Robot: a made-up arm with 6 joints. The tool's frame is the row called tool.
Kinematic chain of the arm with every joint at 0, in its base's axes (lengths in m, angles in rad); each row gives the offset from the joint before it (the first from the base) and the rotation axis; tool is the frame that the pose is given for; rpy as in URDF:
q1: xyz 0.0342 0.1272 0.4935 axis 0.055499 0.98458 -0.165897
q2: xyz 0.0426 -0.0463 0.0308 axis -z
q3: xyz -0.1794 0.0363 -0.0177 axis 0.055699 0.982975 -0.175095
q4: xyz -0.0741 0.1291 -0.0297 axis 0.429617 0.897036 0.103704
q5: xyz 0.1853 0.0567 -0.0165 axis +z
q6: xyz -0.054 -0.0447 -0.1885 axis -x
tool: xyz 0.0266 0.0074 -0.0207 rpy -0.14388 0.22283 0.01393
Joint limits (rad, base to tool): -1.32..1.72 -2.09..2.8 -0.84..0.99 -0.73..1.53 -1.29..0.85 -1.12..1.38
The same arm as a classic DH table. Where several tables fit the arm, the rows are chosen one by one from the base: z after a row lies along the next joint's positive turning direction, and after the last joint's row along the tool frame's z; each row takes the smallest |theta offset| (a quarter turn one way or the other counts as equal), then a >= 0, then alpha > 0; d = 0 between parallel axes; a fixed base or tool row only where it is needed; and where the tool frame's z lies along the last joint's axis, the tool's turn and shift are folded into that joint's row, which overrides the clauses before.
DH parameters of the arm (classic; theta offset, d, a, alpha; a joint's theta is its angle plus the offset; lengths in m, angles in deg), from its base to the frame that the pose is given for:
base (fixed): -3.23 0.5152 0.027 -99.55
q1: 0 0.0863 0.0451 -80.45
q2: 0.02 -0.0104 -0.1812 79.92
q3: 55.17 0.2912 -0.0404 27.43
q4: -54.34 -0.0221 0.1426 84.05
q5: -64.41 -0.2187 0.0447 90
q6: 8.63 0.0231 -0.0104 -102.51
tool (fixed): 92.67 -0.0198 0 0
Joint limits (deg, base to tool): -75.63..98.55 -119.75..160.43 -48.13..56.72 -41.83..87.66 -73.91..48.7 -64.17..79.07

